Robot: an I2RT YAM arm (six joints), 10 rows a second.
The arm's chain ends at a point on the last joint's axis. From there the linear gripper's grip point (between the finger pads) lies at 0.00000 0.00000 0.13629 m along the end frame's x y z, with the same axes.
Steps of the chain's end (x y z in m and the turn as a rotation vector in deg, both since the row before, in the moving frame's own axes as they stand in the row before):
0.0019 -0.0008 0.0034 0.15 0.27 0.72
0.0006 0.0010 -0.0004 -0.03 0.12 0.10
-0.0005 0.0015 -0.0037 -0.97 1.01 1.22
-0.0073 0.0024 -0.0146 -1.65 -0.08 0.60
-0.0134 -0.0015 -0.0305 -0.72 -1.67 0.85
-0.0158 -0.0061 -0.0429 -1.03 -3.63 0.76
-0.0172 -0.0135 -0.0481 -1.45 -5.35 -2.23
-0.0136 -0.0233 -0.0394 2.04 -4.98 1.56
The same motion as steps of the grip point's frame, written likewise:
0.0025 -0.0012 0.0034 0.15 0.27 0.72
0.0009 0.0011 -0.0004 -0.03 0.12 0.10
0.0019 0.0038 -0.0037 -0.97 1.01 1.22
-0.0075 0.0063 -0.0147 -1.65 -0.08 0.60
-0.0174 0.0002 -0.0306 -0.72 -1.67 0.85
-0.0244 -0.0037 -0.0432 -1.03 -3.63 0.76
-0.0298 -0.0098 -0.0487 -1.45 -5.35 -2.23
-0.0254 -0.0283 -0.0400 2.04 -4.98 1.56

